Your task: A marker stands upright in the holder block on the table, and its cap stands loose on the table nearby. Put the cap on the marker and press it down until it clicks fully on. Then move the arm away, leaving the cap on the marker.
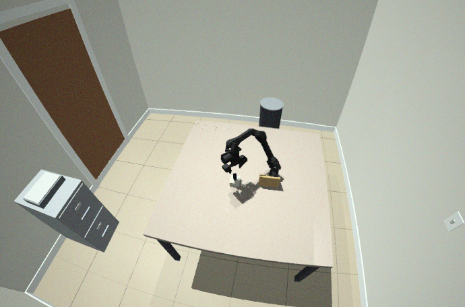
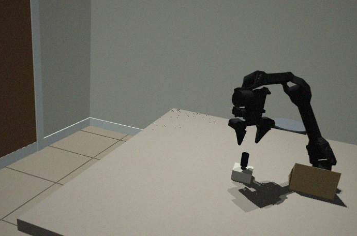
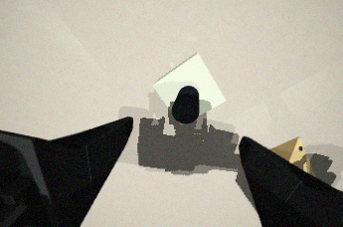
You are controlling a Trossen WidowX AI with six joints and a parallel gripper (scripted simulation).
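My gripper tip is now 7 cm above the dark cap. From my gripper tip the other things lie so: pale grey holder block 13 cm below.
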